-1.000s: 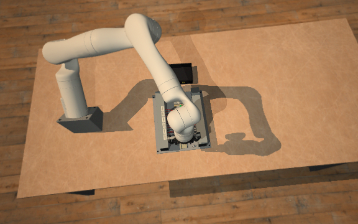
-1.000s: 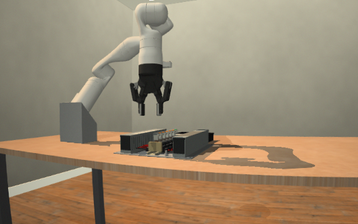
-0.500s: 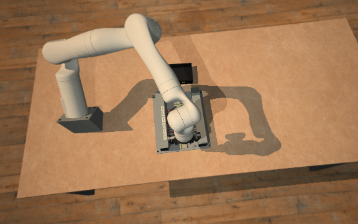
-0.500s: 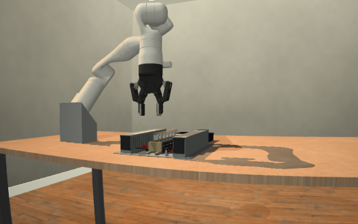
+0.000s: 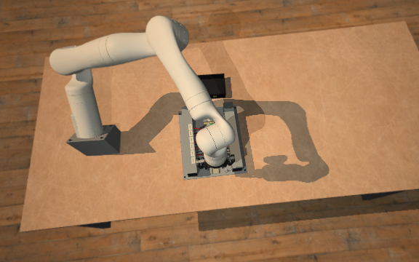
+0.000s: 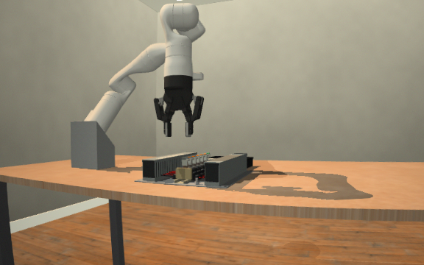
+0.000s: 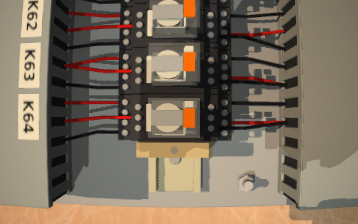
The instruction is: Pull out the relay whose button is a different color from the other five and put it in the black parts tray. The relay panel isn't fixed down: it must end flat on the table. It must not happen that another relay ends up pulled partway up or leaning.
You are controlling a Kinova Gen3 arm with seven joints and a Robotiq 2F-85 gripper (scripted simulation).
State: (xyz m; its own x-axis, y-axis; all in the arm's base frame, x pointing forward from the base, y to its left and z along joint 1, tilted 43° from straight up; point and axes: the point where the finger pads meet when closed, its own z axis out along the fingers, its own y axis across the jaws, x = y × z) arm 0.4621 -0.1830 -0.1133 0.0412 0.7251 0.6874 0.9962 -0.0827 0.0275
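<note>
My hand is 15 cm to the right of the relay panel and 11 cm above it. Also, from my hand: black parts tray (42 cm to the left, 12 cm below, 3 cm ahead).
</note>
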